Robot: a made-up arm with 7 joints. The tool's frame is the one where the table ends.
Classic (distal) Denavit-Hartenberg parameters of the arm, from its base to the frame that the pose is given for. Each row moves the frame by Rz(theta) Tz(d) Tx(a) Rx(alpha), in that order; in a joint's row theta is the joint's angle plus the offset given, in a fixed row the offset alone. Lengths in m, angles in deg.
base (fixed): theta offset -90, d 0.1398, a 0, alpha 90
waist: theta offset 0, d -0.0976, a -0.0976, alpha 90
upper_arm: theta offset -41.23, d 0, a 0.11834, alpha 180
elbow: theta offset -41.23, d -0.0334, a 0.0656, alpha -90
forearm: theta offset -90, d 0.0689, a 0.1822, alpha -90
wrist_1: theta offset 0, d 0.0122, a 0.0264, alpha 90
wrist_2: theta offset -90, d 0.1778, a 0.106, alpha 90
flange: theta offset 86.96, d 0, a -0.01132, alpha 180
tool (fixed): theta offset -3.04, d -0.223, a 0, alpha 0
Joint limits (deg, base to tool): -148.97..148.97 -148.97..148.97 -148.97..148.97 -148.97..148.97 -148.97..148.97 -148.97..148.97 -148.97..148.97
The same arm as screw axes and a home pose.
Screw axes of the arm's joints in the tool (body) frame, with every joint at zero. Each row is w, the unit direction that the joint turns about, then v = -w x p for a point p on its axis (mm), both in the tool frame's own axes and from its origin. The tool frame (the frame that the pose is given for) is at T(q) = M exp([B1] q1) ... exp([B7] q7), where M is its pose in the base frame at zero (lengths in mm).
B1 = (-1, 0, 0, 0, -47.8, -36.2)
B2 = (0, 0, -1, -61.4, -313.4, 0)
B3 = (0, 0, 1, -27.6, 235.4, 0)
B4 = (1, 0, 0, 0, 14.4, 93.2)
B5 = (0, -1, 0, 196.6, 0, 166.5)
B6 = (1, 0, 0, 0, 223, 105.4)
B7 = (0, 0, -1, -0.6, 11.3, 0)
M: xyz 411 36.2 92 (mm) rpy 0 0 0 (rad, as in URDF)
Joint limits (rad, base to tool): -2.6..2.6 -2.6..2.6 -2.6..2.6 -2.6..2.6 -2.6..2.6 -2.6..2.6 -2.6..2.6

